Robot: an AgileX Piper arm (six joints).
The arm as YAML. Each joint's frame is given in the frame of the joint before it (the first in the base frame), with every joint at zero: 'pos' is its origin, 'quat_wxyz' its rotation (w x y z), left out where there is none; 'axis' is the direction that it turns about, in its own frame. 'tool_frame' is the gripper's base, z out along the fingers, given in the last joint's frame.
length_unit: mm
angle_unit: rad
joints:
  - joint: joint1
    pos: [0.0, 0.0, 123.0]
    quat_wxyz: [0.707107, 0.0, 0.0, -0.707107]
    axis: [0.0, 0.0, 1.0]
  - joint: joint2
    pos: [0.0, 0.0, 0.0]
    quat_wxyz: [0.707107, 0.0, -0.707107, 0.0]
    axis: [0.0, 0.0, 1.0]
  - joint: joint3
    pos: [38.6, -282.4, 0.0]
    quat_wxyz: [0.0, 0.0, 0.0, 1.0]
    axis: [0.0, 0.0, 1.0]
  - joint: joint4
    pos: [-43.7, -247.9, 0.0]
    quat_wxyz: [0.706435, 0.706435, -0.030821, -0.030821]
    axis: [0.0, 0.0, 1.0]
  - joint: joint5
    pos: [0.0, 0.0, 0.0]
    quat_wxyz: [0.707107, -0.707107, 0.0, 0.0]
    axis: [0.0, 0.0, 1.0]
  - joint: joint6
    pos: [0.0, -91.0, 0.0]
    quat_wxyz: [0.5, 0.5, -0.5, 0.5]
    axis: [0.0, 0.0, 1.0]
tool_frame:
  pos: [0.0, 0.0, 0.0]
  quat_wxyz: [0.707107, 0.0, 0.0, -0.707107]
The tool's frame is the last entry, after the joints.
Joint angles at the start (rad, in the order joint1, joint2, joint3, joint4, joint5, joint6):
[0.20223, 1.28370, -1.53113, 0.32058, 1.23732, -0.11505]
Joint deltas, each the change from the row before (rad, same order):
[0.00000, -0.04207, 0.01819, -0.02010, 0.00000, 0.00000]
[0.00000, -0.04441, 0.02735, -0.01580, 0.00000, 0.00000]
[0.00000, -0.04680, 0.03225, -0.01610, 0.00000, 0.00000]
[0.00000, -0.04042, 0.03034, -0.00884, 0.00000, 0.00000]
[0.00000, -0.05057, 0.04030, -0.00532, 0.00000, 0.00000]
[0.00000, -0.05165, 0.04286, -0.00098, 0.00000, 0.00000]
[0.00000, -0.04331, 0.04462, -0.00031, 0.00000, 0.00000]
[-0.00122, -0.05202, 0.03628, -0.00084, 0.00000, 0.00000]
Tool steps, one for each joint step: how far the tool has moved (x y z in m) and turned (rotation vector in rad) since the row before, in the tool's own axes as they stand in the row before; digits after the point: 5 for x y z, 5 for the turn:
[0.00704, 0.00182, -0.01121, 0.01910, -0.02068, -0.01347]
[0.00871, 0.00160, -0.00974, 0.01511, -0.01470, -0.00982]
[0.00986, 0.00133, -0.00916, 0.01543, -0.01231, -0.00902]
[0.00898, 0.00129, -0.00704, 0.00856, -0.00881, -0.00538]
[0.01175, 0.00183, -0.00780, 0.00528, -0.00939, -0.00421]
[0.01244, 0.00201, -0.00703, 0.00118, -0.00843, -0.00241]
[0.01191, 0.00116, -0.00340, 0.00025, 0.00131, 0.00021]
[0.01187, 0.00195, -0.00754, 0.00211, -0.01538, -0.00314]

